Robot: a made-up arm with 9 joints. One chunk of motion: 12 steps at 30 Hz.
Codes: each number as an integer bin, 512 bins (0 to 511) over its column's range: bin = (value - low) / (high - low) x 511, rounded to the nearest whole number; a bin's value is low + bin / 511 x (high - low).
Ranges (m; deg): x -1.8..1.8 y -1.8..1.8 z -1.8..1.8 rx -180..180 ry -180..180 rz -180..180
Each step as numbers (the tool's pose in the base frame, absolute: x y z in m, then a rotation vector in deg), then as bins.
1 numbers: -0.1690 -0.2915 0.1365 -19.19 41.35 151.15
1 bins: 232 214 275 228 314 470
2 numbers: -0.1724 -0.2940 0.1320 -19.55 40.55 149.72
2 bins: 231 214 274 228 313 468
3 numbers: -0.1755 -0.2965 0.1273 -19.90 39.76 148.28
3 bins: 231 213 274 227 312 466
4 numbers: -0.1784 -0.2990 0.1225 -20.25 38.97 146.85
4 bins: 230 213 273 227 311 464
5 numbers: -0.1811 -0.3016 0.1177 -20.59 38.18 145.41
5 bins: 230 213 272 226 310 462
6 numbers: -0.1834 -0.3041 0.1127 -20.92 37.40 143.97
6 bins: 229 212 271 226 309 460
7 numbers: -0.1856 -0.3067 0.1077 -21.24 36.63 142.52
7 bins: 229 212 271 225 307 458
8 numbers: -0.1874 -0.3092 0.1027 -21.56 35.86 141.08
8 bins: 229 212 270 225 306 456
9 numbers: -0.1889 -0.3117 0.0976 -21.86 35.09 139.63
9 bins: 229 211 269 224 305 454
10 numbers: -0.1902 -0.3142 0.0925 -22.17 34.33 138.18
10 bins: 229 211 269 224 304 452
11 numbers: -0.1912 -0.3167 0.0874 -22.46 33.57 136.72
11 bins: 228 211 268 224 303 450
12 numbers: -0.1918 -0.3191 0.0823 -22.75 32.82 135.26
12 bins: 228 210 267 223 302 447
